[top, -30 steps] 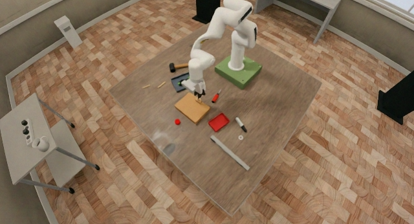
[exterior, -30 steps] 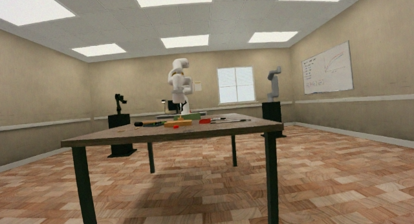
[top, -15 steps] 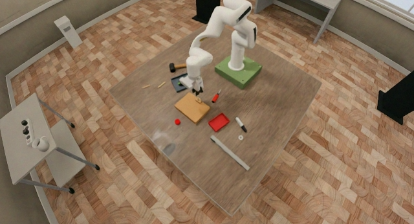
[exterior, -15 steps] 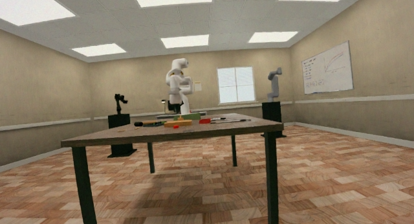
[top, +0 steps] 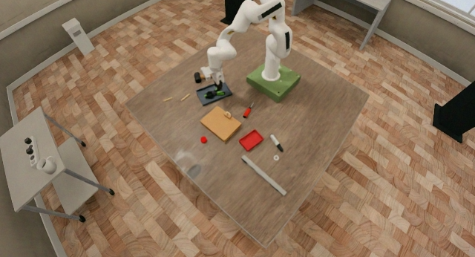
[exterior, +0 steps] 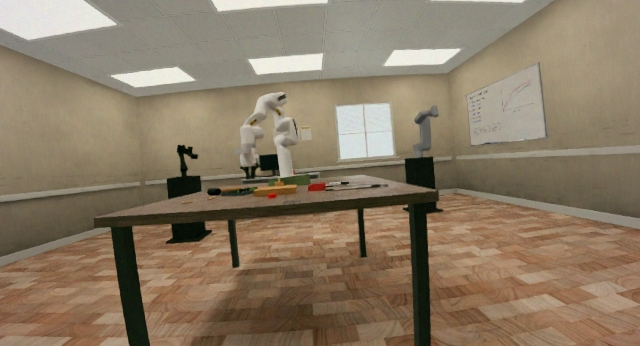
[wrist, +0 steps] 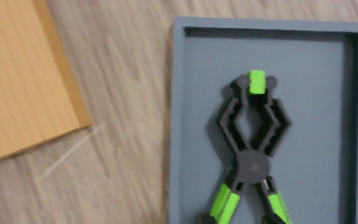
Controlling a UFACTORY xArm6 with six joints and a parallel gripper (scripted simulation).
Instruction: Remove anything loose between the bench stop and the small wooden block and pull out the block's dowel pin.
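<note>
Right now the dark tray is 9 cm below my hand, 4 cm to the right of it and 1 cm ahead of it. Also, from my hand: tan bench board: 17 cm ahead, 16 cm to the left, 8 cm below; dowel pin: 17 cm to the left, 11 cm ahead, 4 cm below; small wooden block: 17 cm to the left, 11 cm ahead, 6 cm below.
</note>
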